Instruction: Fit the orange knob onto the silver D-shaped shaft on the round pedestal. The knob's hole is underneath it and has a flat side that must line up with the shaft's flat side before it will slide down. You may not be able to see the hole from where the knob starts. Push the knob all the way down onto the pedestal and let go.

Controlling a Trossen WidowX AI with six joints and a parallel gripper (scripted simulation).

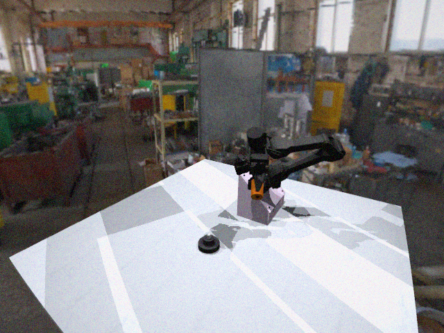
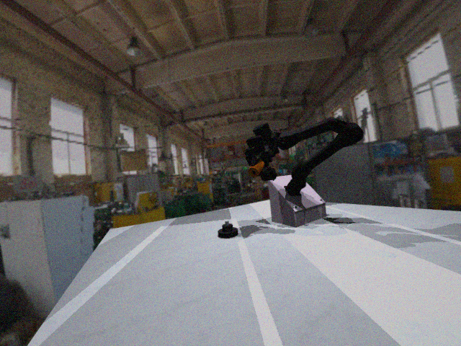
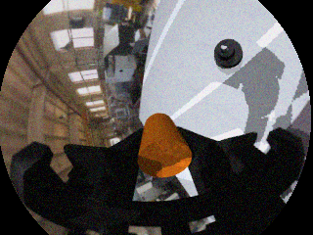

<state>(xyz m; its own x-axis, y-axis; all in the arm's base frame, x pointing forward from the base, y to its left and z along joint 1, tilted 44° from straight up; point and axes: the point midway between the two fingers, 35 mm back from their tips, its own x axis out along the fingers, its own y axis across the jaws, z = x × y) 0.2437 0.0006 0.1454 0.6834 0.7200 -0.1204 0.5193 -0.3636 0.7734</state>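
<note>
My gripper tip is 3 cm past the orange knob, 2 cm to the left of it and 2 cm below it. From my gripper tip the other things lie so: round black pedestal (7 cm ahead, 15 cm to the right, 22 cm below).
</note>
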